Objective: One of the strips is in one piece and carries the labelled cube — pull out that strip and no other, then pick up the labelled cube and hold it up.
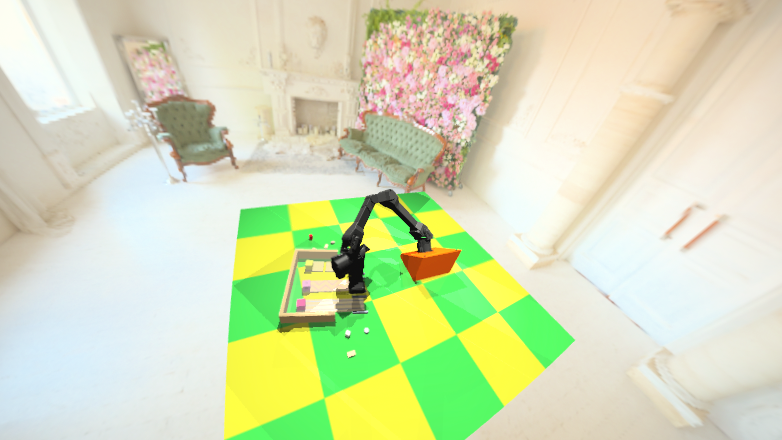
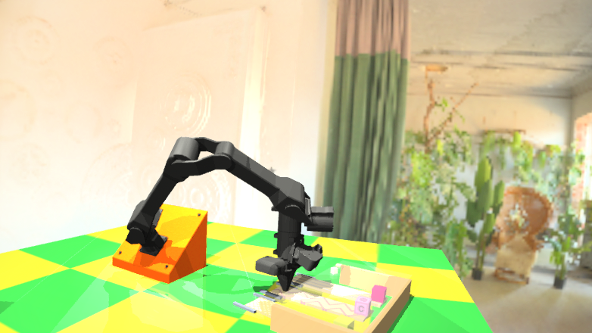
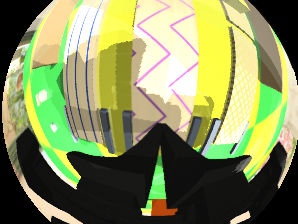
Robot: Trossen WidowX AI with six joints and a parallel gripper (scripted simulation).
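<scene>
Right now the strip is 9 cm ahead of my gripper tip and 2 cm to the right of it. From my gripper tip the other things lie so: red bit (33 cm to the right, 15 cm ahead, 1 cm above); labelled cube (20 cm ahead, 3 cm to the right, 1 cm above).
</scene>
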